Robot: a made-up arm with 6 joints.
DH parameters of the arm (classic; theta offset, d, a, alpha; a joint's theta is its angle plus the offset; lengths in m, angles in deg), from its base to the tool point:
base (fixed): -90 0.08 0 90
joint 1: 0 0.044 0.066 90
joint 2: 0 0.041 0.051 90
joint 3: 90 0.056 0.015 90
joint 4: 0 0.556 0.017 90
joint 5: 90 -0.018 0.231 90
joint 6: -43.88 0 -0.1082 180
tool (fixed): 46.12 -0.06 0 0
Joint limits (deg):
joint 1: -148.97..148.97
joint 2: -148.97..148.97
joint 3: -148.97..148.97
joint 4: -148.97..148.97
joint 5: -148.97..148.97
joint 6: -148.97..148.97
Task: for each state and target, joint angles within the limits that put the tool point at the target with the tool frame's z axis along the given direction. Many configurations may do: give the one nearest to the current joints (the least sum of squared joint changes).
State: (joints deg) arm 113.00 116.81 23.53 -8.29 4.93 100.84
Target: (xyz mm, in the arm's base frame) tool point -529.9 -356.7 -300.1 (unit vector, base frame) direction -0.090 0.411 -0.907
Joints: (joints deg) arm 77.09 148.97 29.18 35.23 -42.40 91.25
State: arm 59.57 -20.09 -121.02 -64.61 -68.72 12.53
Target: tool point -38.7 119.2 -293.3 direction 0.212 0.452 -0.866
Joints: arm 96.59 12.88 -147.17 -106.56 -88.42 3.83
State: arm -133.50 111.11 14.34 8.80 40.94 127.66
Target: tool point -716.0 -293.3 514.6 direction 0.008 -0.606 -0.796
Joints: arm -146.81 141.45 6.61 2.91 3.68 144.77
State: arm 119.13 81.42 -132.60 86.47 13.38 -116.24
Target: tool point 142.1 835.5 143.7 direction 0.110 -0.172 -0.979
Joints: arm 100.11 90.53 -108.80 84.57 -2.00 -112.33
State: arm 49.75 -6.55 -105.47 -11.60 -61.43 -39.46
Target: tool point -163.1 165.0 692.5 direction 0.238 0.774 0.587
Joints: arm 62.28 -9.72 -67.15 -47.52 -73.65 -40.00
